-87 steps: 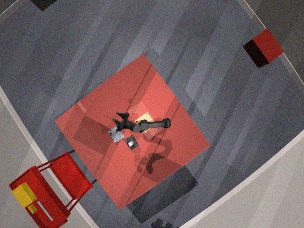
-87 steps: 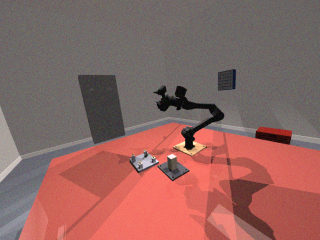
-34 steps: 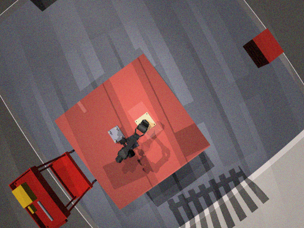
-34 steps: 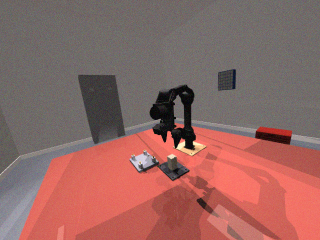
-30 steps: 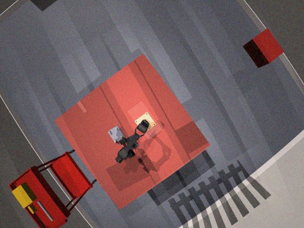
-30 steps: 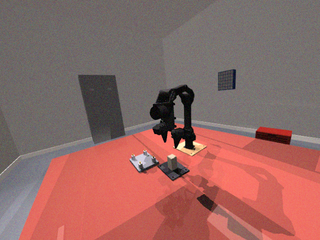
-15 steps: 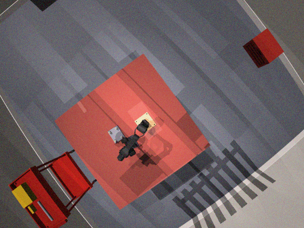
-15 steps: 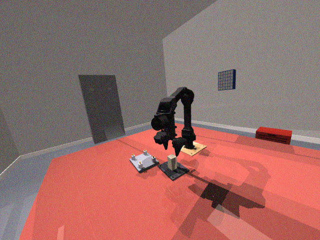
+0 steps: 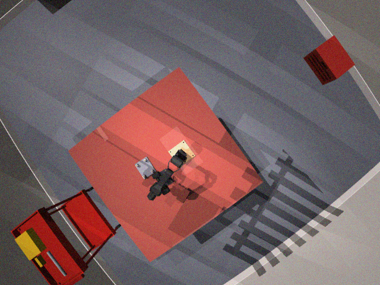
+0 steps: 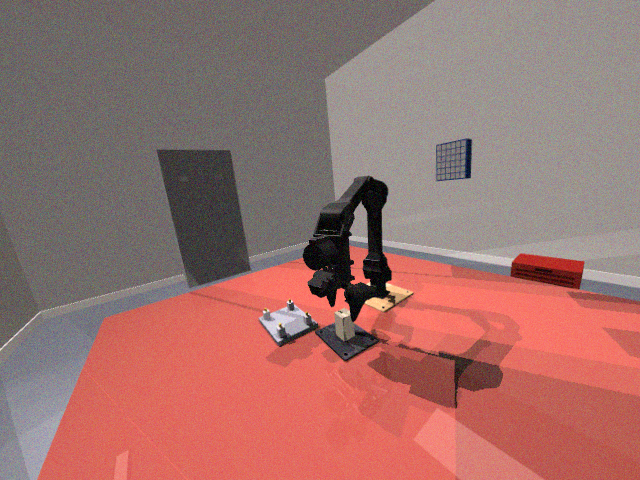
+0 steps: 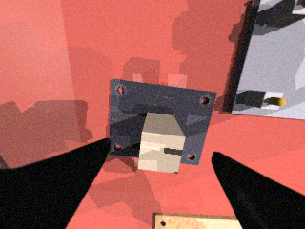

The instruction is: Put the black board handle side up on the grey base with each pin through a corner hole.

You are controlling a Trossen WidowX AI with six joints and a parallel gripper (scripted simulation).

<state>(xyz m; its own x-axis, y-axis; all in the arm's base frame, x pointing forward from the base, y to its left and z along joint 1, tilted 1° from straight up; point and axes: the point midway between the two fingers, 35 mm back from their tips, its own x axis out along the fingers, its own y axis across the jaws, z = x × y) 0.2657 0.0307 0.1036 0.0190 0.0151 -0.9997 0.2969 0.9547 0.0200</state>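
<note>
Right now my gripper tip is 50 mm above the black board. Also, from my gripper tip: grey base: 40 mm ahead, 190 mm to the right, 70 mm below.
</note>
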